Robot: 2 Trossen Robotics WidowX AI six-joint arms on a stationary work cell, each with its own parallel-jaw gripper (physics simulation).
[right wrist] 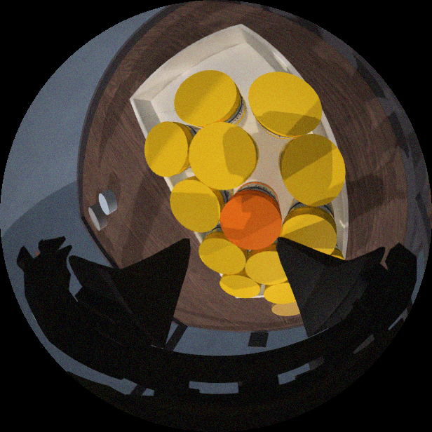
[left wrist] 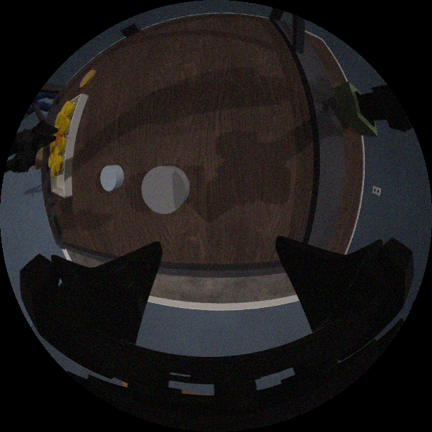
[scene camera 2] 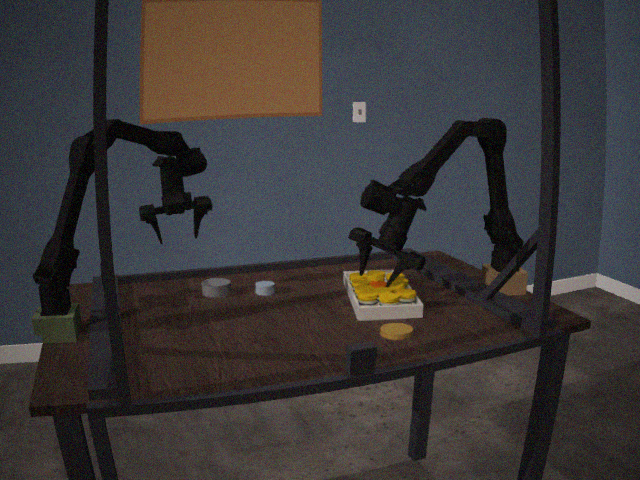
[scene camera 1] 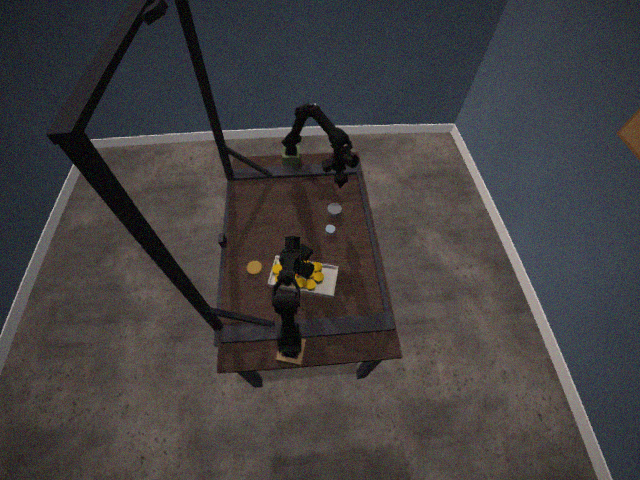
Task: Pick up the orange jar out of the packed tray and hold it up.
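Seen in the pictures: left gripper, fingertip midpoint: [scene camera 2: 178, 241]; right gripper, fingertip midpoint: [scene camera 2: 373, 281]; left arm's base, origin of the base link: [scene camera 2: 55, 310] [scene camera 1: 291, 151]; right arm's base, origin of the base link: [scene camera 1: 291, 349].
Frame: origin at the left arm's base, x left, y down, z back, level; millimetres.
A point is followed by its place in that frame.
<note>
The orange jar [scene camera 2: 378, 283] @[x 77, y 10, z -769 mm] [left wrist: 58, 136] [right wrist: 251, 220] stands among yellow-lidded jars [scene camera 1: 317, 277] [scene camera 2: 368, 297] [right wrist: 223, 156] in the white tray [scene camera 1: 326, 285] @[x 205, y 54, z -820 mm] [scene camera 2: 390, 311] @[x -48, y 38, z -754 mm] [left wrist: 76, 145] [right wrist: 195, 50]. Its orange top shows; its lower side is mostly hidden. My right gripper [scene camera 2: 375, 279] @[x 68, y 1, z -753 mm] [right wrist: 234, 244] is open and empty, pointing down at the tray, with its fingertips close to the orange top. In the right wrist view the right-hand fingertip overlaps the gap beside the orange jar. My left gripper [scene camera 2: 178, 240] @[x 265, y -82, z -303 mm] [left wrist: 219, 245] is open and empty, high above the table's other end.
A grey disc [scene camera 1: 334, 208] @[x 247, y 28, z -394 mm] [scene camera 2: 216, 287] @[x 211, y 31, z -391 mm] [left wrist: 165, 190] and a smaller pale blue disc [scene camera 1: 330, 228] @[x 225, y 33, z -517 mm] [scene camera 2: 264, 288] @[x 201, y 39, z -512 mm] [left wrist: 111, 178] lie between the arms. A flat amber disc [scene camera 1: 253, 267] @[x -138, y 45, z -739 mm] [scene camera 2: 396, 330] @[x -145, y 45, z -733 mm] [left wrist: 87, 78] lies beside the tray. Dark frame posts [scene camera 2: 549, 155] @[x -263, y -332, z -1020 mm] rise at the table's edge.
</note>
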